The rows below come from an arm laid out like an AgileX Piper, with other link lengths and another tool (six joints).
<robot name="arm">
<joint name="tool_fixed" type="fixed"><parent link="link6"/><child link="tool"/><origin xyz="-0.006 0.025 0.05" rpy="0.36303 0 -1.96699"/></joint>
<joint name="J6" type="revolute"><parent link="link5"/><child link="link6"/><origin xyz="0 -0.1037 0" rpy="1.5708 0 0"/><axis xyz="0 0 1"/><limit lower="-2.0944" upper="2.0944"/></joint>
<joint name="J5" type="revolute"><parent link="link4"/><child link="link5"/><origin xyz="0 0 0" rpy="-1.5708 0 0"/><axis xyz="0 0 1"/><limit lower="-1.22" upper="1.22"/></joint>
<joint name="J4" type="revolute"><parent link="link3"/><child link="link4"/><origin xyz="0.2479 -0.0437 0" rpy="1.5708 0 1.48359"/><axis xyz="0 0 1"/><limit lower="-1.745" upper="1.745"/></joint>
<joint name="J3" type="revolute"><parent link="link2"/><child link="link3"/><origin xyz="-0.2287 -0.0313 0"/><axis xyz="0 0 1"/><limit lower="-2.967" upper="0"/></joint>
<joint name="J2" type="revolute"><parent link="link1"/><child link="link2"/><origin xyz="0 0 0" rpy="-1.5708 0 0"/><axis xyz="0 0 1"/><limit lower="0" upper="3.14"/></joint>
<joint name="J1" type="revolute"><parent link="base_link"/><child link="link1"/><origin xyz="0 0 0.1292"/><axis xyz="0 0 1"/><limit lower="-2.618" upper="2.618"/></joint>
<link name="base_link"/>
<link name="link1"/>
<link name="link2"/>
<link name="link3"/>
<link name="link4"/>
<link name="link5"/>
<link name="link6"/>
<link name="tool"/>
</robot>
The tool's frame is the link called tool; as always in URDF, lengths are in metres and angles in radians.
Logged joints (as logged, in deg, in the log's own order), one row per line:
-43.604, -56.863, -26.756, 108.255, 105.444, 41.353
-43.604, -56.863, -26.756, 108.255, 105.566, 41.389
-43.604, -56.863, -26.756, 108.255, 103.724, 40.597
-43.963, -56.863, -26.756, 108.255, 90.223, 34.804
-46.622, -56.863, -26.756, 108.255, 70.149, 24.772
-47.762, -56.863, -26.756, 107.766, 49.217, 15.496
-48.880, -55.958, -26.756, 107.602, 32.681, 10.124
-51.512, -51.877, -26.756, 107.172, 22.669, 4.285
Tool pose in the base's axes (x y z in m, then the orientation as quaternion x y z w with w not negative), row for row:
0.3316, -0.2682, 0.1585, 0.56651, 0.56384, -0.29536, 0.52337
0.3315, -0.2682, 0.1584, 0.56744, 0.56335, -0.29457, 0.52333
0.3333, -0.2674, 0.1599, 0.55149, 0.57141, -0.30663, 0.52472
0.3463, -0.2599, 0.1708, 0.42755, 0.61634, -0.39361, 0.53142
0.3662, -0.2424, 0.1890, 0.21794, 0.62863, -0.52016, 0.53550
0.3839, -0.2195, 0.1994, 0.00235, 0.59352, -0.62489, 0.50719
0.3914, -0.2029, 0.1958, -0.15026, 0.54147, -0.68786, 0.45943
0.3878, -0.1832, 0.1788, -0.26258, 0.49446, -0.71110, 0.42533
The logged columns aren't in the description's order. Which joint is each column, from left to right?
Columns, left to right: J5, J3, J1, J2, J6, J4.
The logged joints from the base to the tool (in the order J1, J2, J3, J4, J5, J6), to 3 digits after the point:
-26.756, 108.255, -56.863, 41.353, -43.604, 105.444
-26.756, 108.255, -56.863, 41.389, -43.604, 105.566
-26.756, 108.255, -56.863, 40.597, -43.604, 103.724
-26.756, 108.255, -56.863, 34.804, -43.963, 90.223
-26.756, 108.255, -56.863, 24.772, -46.622, 70.149
-26.756, 107.766, -56.863, 15.496, -47.762, 49.217
-26.756, 107.602, -55.958, 10.124, -48.880, 32.681
-26.756, 107.172, -51.877, 4.285, -51.512, 22.669

